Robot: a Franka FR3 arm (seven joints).
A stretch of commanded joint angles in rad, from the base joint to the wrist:
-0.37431, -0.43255, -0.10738, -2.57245, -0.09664, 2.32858, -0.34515
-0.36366, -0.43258, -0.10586, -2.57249, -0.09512, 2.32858, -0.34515
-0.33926, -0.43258, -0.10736, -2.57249, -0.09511, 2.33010, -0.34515
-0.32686, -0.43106, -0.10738, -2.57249, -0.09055, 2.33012, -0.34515
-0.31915, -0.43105, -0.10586, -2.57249, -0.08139, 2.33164, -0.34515
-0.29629, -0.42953, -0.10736, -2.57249, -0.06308, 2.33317, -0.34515
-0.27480, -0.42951, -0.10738, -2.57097, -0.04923, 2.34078, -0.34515
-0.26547, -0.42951, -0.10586, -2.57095, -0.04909, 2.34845, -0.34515
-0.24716, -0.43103, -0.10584, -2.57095, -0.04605, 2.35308, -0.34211
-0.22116, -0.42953, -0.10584, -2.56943, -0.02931, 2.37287, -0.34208
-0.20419, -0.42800, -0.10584, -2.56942, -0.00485, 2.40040, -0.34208
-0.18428, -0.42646, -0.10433, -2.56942, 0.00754, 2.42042, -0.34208
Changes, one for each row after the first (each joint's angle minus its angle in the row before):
0.01065, -0.00003, 0.00152, -0.00004, 0.00152, 0.00000, 0.00000
0.02440, 0.00000, -0.00150, 0.00000, 0.00001, 0.00152, 0.00000
0.01240, 0.00152, -0.00002, 0.00000, 0.00456, 0.00002, 0.00000
0.00771, 0.00001, 0.00152, 0.00000, 0.00916, 0.00152, 0.00000
0.02286, 0.00152, -0.00150, 0.00000, 0.01831, 0.00153, 0.00000
0.02149, 0.00002, -0.00002, 0.00152, 0.01385, 0.00761, 0.00000
0.00933, 0.00000, 0.00152, 0.00002, 0.00014, 0.00767, 0.00000
0.01831, -0.00152, 0.00002, 0.00000, 0.00304, 0.00463, 0.00304
0.02600, 0.00150, 0.00000, 0.00152, 0.01674, 0.01979, 0.00003
0.01697, 0.00153, 0.00000, 0.00001, 0.02446, 0.02753, 0.00000
0.01991, 0.00154, 0.00151, 0.00000, 0.01239, 0.02002, 0.00000

